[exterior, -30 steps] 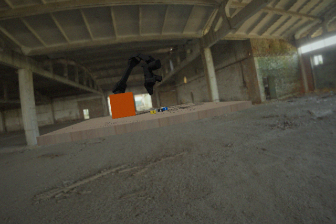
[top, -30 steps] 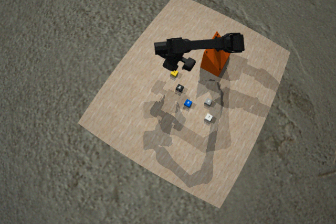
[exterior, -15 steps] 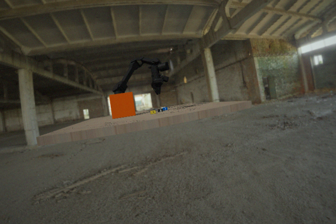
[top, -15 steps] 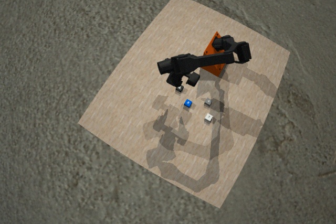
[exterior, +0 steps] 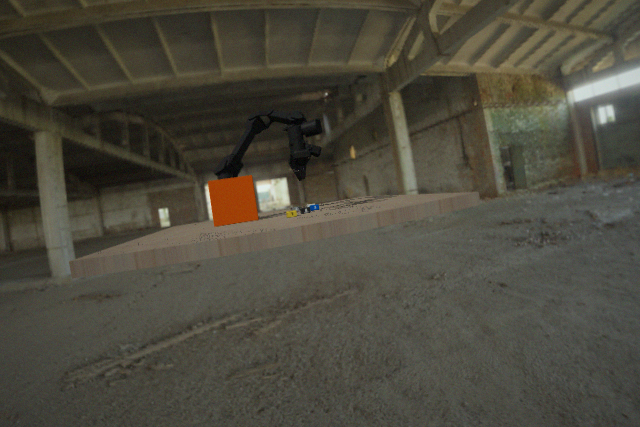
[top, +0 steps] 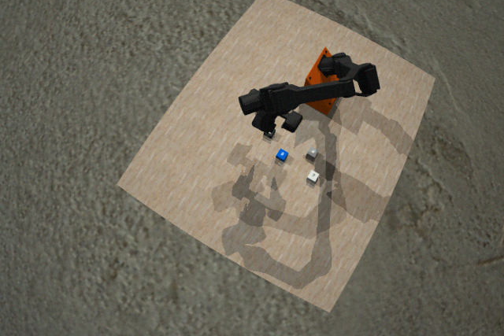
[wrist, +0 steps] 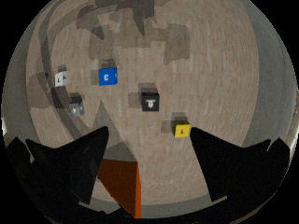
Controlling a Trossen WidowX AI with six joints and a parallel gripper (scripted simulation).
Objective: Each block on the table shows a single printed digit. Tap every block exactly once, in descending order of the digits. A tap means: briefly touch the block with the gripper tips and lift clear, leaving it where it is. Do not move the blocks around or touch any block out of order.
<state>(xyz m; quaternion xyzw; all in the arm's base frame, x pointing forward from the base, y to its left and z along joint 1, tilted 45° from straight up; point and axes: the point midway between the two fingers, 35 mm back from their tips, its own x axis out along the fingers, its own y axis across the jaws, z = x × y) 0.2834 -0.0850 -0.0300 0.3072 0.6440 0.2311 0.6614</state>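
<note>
Right now the white block is 21 cm to the left of my gripper tip, 11 cm below it and 8 cm ahead of it. Round my gripper tip: yellow block (11 cm below, 7 cm to the right, 7 cm behind); blue block (11 cm below, 7 cm to the left, 5 cm ahead); black block (11 cm below, 1 cm behind).
</note>
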